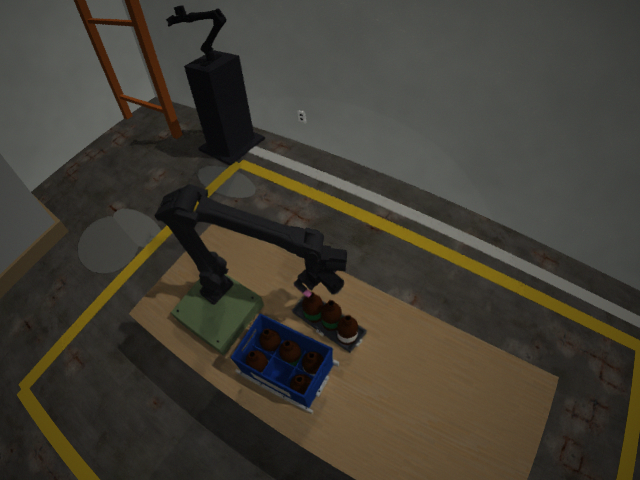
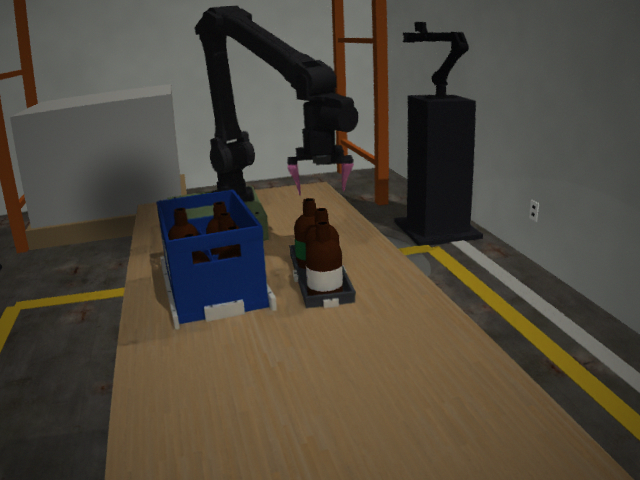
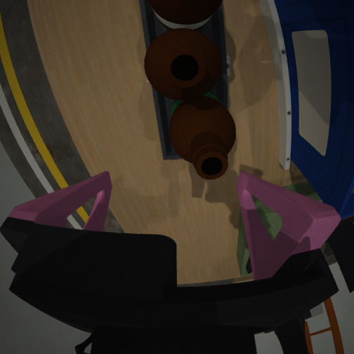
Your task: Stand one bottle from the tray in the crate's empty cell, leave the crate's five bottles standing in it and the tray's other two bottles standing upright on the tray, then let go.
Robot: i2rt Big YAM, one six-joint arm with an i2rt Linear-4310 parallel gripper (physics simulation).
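Frame: origin at the arm's base, x up, y left, z back, level; centimetres.
Seen in the pictures: gripper, fingertip midpoint: (image 1: 316, 287) (image 2: 321, 192); arm's base, link origin: (image 1: 216, 288).
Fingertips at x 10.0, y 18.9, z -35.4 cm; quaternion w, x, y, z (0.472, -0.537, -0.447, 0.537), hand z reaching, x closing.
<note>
Pixels of each thing's top centre, then the offset from my fingertips to it. Level surfaces: height alone.
- dark tray, top centre: (image 2: 319, 266) (image 1: 328, 320) dz -6.3, dx -15.0, dy -2.5 cm
- middle bottle, top centre: (image 2: 321, 209) (image 1: 331, 303) dz -7.1, dx -1.5, dy -1.7 cm
- far bottle, top centre: (image 2: 322, 222) (image 1: 348, 318) dz -15.1, dx -1.5, dy -3.2 cm
- blue crate, top centre: (image 2: 203, 212) (image 1: 280, 353) dz -5.2, dx +0.0, dy -26.4 cm
- wooden table, surface height: dx -17.5 cm
Three brown bottles stand upright in a row on the dark tray (image 1: 360, 339) (image 2: 310, 300) (image 3: 161, 125). The end bottle nearest the arm base (image 1: 312, 306) (image 2: 305, 229) (image 3: 202, 127) has a green label, the middle bottle (image 1: 331, 312) (image 3: 172, 55) also green, and the far bottle (image 1: 347, 326) (image 2: 324, 254) (image 3: 185, 7) white. My gripper (image 1: 308, 293) (image 2: 321, 191) (image 3: 173, 178) is open and empty, above and slightly beyond the near end bottle. The blue crate (image 1: 323, 372) (image 2: 222, 289) (image 3: 345, 100) holds several standing bottles. Its empty cell (image 1: 279, 369) is the middle one of the row away from the tray.
The crate stands beside the tray, its walls rising around the bottles, with white strips (image 1: 311, 410) (image 2: 223, 310) (image 3: 285, 100) at its foot. The green base plate (image 1: 217, 320) under the arm lies close to the crate. A wooden table (image 1: 439, 387) (image 2: 310, 387) carries everything.
</note>
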